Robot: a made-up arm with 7 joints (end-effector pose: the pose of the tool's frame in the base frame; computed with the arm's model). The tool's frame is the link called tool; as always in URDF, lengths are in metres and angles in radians. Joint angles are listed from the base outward.
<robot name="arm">
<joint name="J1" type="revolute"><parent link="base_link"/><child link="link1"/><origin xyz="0 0 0.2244"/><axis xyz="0 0 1"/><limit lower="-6.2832" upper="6.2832"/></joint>
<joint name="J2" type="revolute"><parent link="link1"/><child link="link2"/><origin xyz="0 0 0" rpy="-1.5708 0 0"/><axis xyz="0 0 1"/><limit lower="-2.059" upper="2.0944"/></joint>
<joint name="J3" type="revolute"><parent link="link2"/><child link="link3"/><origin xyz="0 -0.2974 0" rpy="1.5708 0 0"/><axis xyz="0 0 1"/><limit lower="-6.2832" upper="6.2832"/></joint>
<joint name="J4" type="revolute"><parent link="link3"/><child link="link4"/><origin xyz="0.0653 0 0" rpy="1.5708 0 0"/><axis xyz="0 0 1"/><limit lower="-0.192" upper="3.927"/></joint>
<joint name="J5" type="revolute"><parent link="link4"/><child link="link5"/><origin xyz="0.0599 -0.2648 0" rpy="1.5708 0 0"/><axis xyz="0 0 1"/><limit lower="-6.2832" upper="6.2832"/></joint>
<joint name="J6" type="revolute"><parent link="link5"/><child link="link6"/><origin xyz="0 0 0" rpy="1.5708 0 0"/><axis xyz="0 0 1"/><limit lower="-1.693" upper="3.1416"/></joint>
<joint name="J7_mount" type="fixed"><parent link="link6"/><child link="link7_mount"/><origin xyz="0.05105 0.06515 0"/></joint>
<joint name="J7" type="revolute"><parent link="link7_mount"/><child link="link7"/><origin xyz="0.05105 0.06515 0" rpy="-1.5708 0 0"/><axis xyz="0 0 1"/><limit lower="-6.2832" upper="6.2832"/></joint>
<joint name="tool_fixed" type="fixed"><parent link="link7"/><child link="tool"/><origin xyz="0 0 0"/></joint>
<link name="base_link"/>
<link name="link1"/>
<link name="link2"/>
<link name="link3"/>
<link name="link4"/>
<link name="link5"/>
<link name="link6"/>
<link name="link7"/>
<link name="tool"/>
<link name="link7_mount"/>
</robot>
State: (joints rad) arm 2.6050 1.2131 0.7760 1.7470 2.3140 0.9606 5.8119
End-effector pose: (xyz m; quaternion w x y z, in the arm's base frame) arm -0.6447 -0.0255 0.0984 0.0097 0.5468 0.2145 -0.8093
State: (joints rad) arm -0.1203 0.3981 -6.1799 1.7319 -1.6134 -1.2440 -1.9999
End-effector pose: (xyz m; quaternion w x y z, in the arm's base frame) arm 0.3951 0.1360 0.4825 0.5914 -0.4847 0.5505 0.3349
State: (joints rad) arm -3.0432 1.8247 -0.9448 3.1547 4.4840 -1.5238 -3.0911
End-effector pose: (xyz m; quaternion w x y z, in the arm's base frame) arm -0.4124 -0.0906 -0.0149 0.1128 0.0003 0.9756 -0.1883
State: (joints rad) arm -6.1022 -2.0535 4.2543 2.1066 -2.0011 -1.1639 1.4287
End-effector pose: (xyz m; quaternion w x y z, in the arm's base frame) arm -0.3064 -0.3587 0.0500 0.1226 0.0868 -0.4861 0.8609
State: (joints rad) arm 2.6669 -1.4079 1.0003 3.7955 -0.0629 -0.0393 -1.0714
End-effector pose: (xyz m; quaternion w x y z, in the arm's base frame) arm 0.5845 -0.0159 0.1384 0.6254 -0.0875 0.7754 -0.0032
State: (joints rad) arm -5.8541 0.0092 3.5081 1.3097 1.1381 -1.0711 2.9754
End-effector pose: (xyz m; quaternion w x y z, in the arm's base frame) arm -0.3324 -0.1292 0.5878 0.3055 0.5212 -0.3298 -0.7255
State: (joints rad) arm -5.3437 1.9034 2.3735 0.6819 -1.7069 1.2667 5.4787
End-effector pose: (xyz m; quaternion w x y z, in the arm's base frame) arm -0.2069 0.2712 0.4077 0.3946 0.3778 -0.7380 -0.3961
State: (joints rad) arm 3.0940 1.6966 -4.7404 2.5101 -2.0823 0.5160 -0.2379
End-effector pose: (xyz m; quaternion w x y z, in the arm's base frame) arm -0.6805 -0.2480 0.1536 0.4660 0.4644 -0.7451 -0.1101
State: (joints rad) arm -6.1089 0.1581 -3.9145 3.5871 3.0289 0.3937 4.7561
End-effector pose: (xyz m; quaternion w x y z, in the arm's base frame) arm 0.2150 -0.0520 0.8740 0.8122 0.3813 0.2523 0.3623
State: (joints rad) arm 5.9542 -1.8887 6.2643 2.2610 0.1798 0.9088 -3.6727
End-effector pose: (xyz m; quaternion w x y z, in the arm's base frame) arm -0.6376 0.2176 0.4031 0.9271 -0.0590 -0.0564 -0.3657
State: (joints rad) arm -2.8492 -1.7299 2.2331 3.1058 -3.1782 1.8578 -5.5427
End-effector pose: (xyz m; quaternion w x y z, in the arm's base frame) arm 0.5763 0.2896 0.2030 0.7274 -0.4434 0.0593 0.5203
